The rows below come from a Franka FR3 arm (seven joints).
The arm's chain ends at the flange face. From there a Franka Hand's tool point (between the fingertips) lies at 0.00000 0.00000 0.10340 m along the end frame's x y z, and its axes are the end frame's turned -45 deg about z.
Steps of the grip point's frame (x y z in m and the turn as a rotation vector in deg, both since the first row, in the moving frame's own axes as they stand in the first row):
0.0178 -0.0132 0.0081 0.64 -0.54 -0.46
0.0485 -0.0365 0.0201 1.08 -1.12 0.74
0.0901 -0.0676 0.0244 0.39 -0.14 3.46
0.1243 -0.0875 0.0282 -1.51 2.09 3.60
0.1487 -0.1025 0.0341 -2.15 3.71 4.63
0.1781 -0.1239 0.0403 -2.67 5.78 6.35
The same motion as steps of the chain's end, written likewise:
0.0048 -0.0218 0.0081 0.07 -0.83 -0.46
0.0113 -0.0601 0.0201 -0.03 -1.56 0.74
0.0166 -0.1112 0.0244 0.18 -0.37 3.46
0.0214 -0.1492 0.0283 0.41 2.55 3.60
0.0251 -0.1759 0.0344 1.10 4.14 4.63
0.0274 -0.2102 0.0409 2.20 5.98 6.35

